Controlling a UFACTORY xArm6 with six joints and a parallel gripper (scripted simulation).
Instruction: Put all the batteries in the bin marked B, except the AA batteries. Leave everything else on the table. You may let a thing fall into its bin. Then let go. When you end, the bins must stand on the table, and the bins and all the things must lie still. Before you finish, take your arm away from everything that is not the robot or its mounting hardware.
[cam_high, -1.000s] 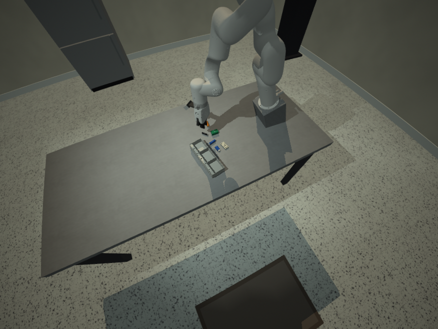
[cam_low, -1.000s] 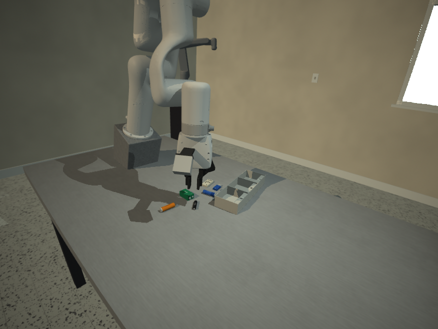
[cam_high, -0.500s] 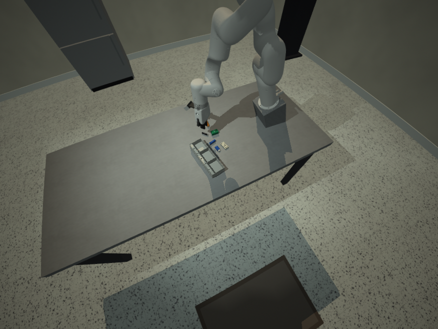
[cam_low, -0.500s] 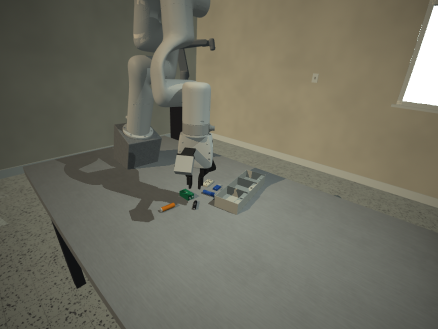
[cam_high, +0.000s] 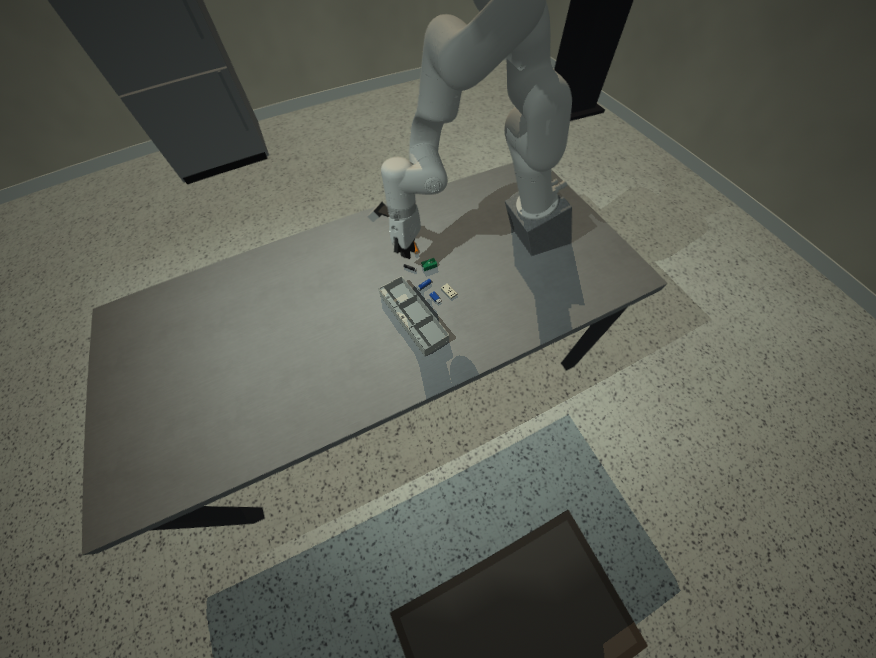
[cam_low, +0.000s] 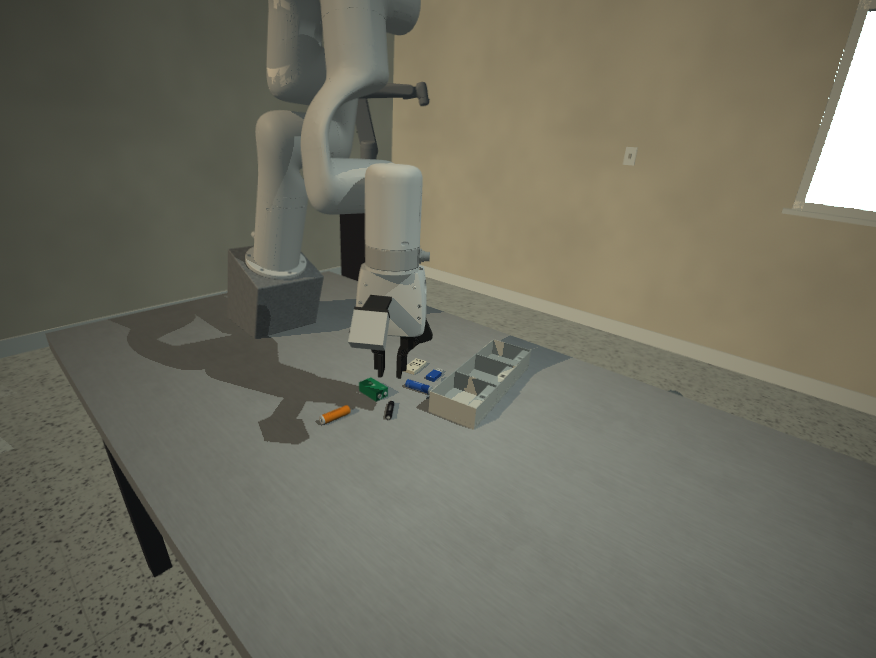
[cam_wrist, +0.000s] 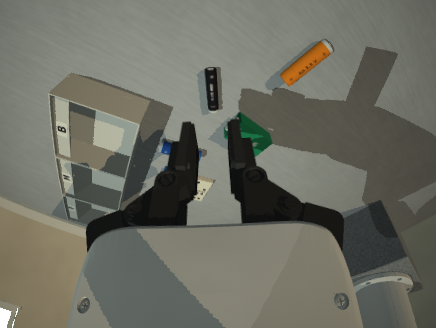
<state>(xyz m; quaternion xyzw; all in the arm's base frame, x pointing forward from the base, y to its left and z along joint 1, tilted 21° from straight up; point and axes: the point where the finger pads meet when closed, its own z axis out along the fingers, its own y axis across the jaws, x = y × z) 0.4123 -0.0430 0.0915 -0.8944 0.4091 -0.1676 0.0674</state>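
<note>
Now: the black cylindrical battery 9 cm below my hand. The rest, counted from my hand: orange cylindrical battery: 9 cm below, 8 cm to the right, 5 cm behind; blue cylindrical battery: 9 cm below, 8 cm to the left, 1 cm behind; green block battery: 8 cm below, 5 cm behind, 2 cm to the left.
</note>
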